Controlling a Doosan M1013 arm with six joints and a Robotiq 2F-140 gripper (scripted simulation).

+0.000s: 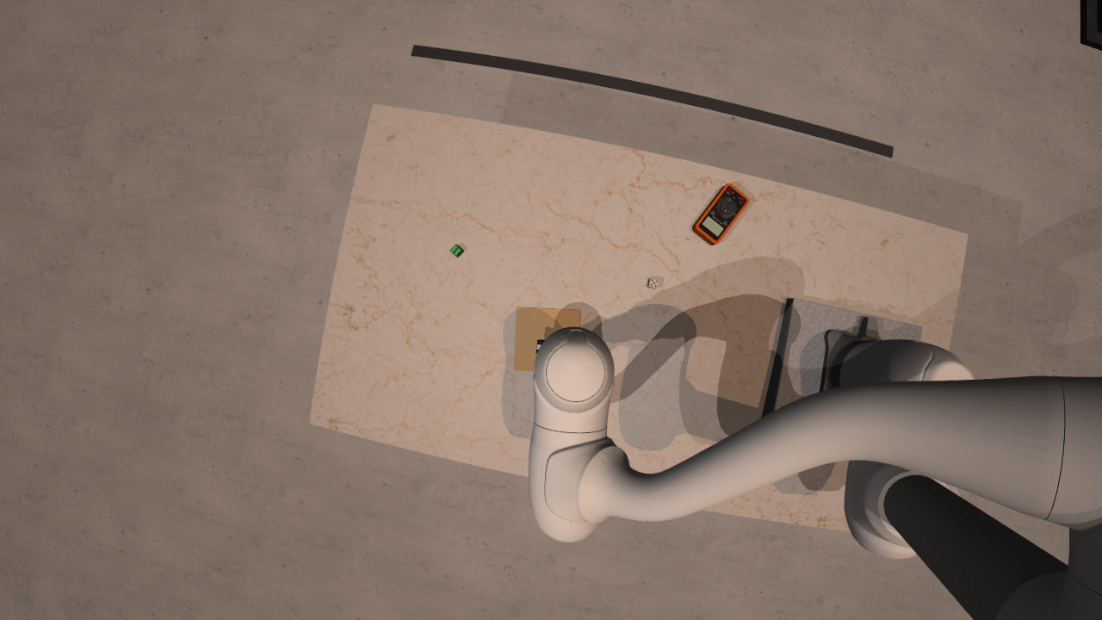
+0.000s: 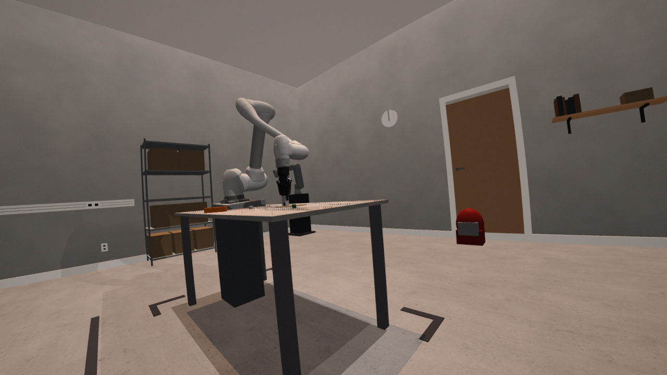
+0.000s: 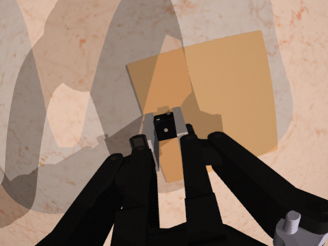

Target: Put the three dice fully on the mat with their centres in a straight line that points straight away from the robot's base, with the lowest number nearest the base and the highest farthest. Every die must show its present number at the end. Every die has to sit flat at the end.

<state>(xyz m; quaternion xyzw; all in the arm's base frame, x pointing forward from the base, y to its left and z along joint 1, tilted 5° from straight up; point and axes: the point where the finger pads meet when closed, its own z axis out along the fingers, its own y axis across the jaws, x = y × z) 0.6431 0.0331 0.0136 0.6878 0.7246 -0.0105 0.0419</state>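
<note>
The black die is 2 cm below my hand. From my hand the other things lie so: white die: 16 cm behind, 16 cm to the right, 3 cm below; then mat: 5 cm ahead, 4 cm below; then green die: 28 cm ahead, 16 cm to the right, 3 cm below.
</note>
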